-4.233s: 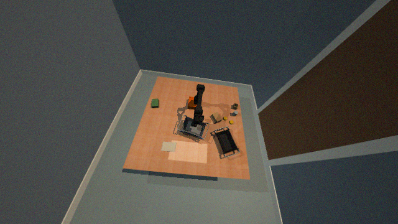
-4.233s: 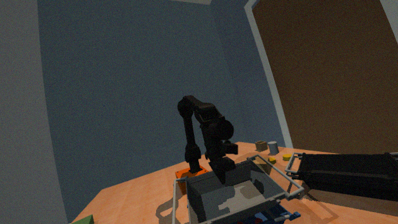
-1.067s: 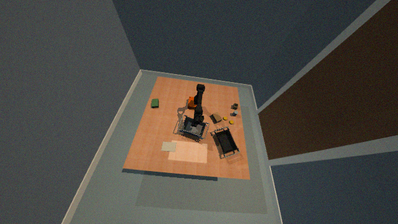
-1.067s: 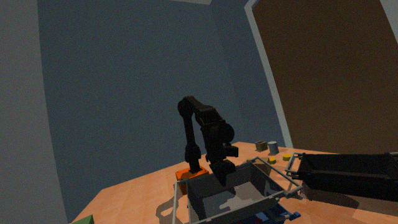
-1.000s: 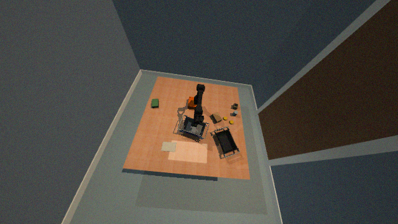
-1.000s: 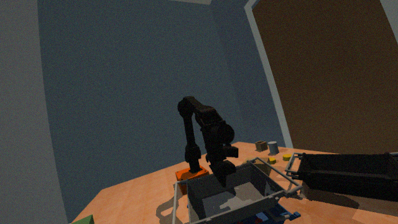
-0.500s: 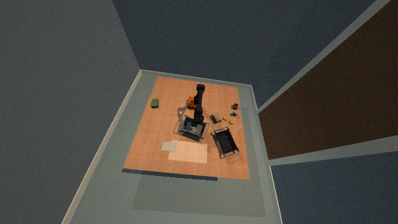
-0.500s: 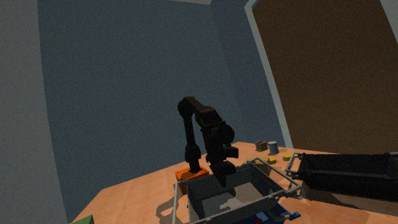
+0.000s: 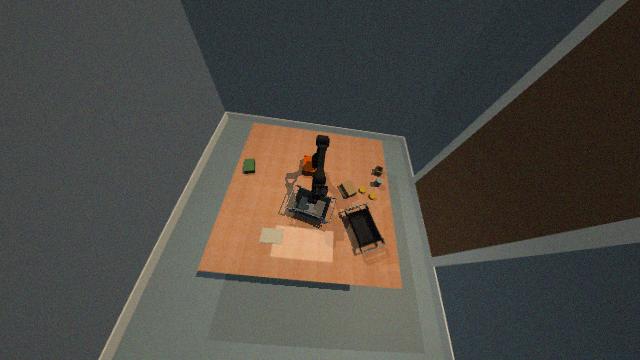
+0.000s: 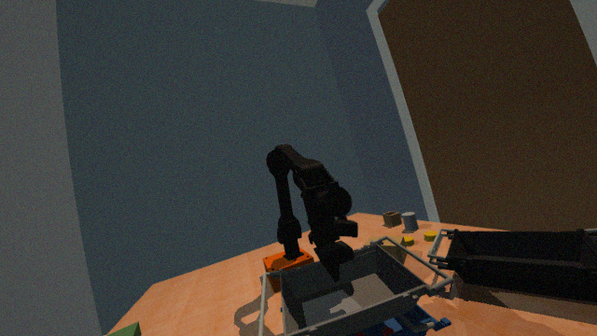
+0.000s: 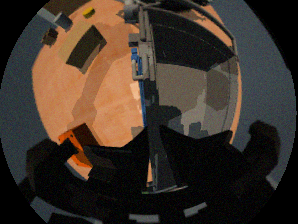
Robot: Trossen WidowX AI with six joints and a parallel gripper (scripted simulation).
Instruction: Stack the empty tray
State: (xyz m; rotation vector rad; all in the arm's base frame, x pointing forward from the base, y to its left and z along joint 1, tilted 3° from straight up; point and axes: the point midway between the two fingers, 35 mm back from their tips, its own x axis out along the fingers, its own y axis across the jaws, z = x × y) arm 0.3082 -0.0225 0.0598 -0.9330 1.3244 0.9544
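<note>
Right now my gripper tip is 7 cm short of the grey tray, 2 cm to the left of it and 2 cm below it. The rest, counted from my gripper tip: green block (30 cm behind, 52 cm to the right, 7 cm below); then pale pad (26 cm ahead, 30 cm to the right, 9 cm below); then grey cylinder (17 cm behind, 55 cm to the left, 6 cm below).
</note>
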